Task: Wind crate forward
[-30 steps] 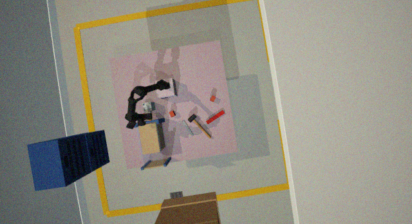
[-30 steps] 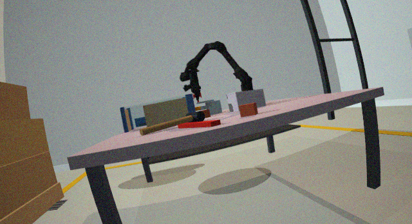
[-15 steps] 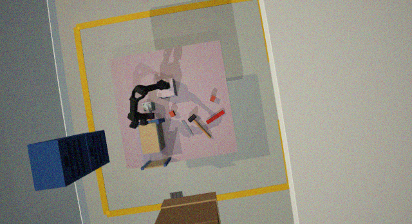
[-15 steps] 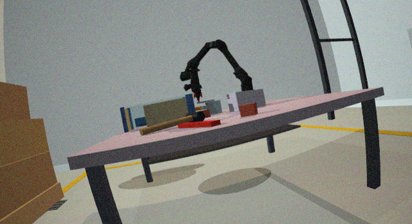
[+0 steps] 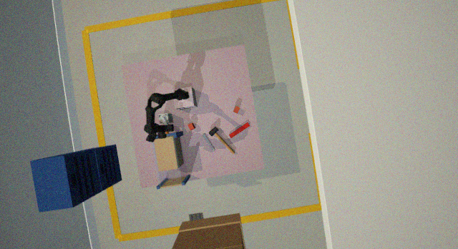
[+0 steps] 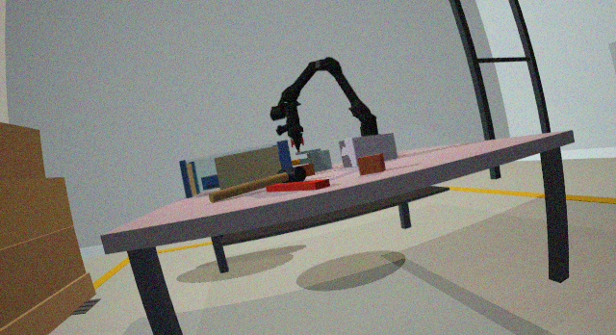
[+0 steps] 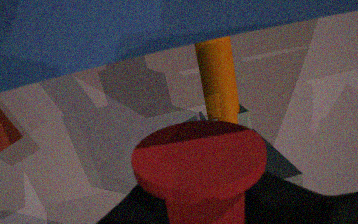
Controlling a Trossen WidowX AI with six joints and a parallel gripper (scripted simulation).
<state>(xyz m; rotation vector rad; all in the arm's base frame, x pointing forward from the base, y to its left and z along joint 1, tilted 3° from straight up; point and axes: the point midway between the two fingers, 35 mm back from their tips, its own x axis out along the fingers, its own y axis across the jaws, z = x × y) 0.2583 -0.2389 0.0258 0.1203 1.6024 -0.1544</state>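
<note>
The blue steel frame is 60 mm ahead of my gripper tip, 40 mm to the right of it and 10 mm below it. Round my gripper tip: grey winch 110 mm behind, 30 mm to the right, 80 mm below; winch handle 40 mm behind, 10 mm to the right, 10 mm below; red knob 20 mm above.
</note>
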